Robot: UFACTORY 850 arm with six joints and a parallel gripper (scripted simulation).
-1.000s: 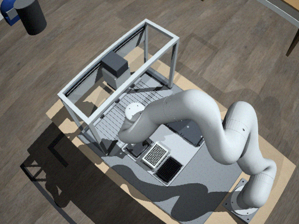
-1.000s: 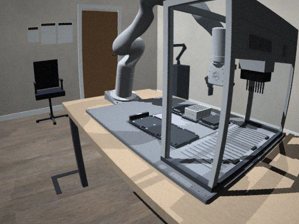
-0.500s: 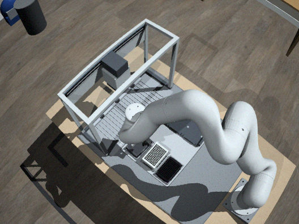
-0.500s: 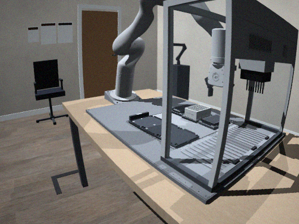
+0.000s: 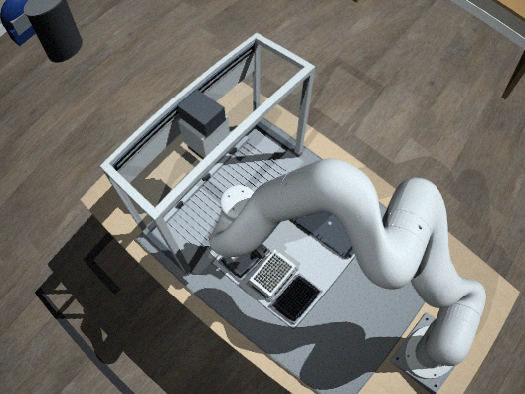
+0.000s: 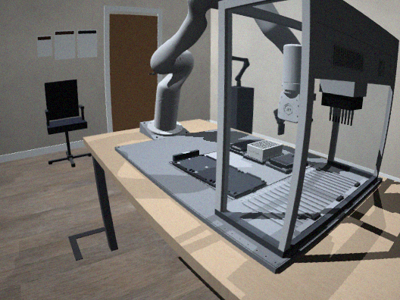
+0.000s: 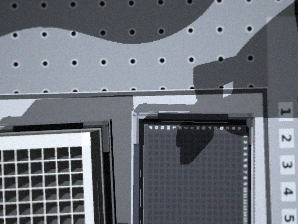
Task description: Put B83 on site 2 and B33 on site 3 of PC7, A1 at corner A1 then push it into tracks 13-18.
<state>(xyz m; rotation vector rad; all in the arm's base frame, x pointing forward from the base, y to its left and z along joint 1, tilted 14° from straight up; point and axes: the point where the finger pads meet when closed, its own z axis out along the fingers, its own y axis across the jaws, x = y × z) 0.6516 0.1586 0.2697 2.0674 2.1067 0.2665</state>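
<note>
Now: the nest S3 11 cm below my hand. The rest, counted from my hand: plate carrier PC7: 27 cm to the right, 10 cm below, 8 cm behind; then nest S2: 11 cm below, 11 cm behind, 1 cm to the right; then black plate B38: 22 cm behind, 10 cm below, 1 cm to the right.
</note>
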